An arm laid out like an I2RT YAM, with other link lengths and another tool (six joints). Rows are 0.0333 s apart.
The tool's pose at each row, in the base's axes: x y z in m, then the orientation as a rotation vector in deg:
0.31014 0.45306 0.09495 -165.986 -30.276 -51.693
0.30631 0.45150 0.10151 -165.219 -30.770 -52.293
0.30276 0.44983 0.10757 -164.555 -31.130 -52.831
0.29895 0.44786 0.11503 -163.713 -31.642 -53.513
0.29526 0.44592 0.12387 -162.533 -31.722 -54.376
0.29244 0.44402 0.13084 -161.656 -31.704 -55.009
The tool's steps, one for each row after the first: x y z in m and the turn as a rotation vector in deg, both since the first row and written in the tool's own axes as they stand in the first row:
0.00026 0.00044 -0.00774 0.465 0.580 -0.268
0.00042 0.00106 -0.01493 0.854 1.098 -0.461
0.00107 0.00193 -0.02346 1.344 1.753 -0.745
0.00260 0.00287 -0.03307 2.043 2.656 -0.714
0.00376 0.00399 -0.04066 2.559 3.329 -0.641

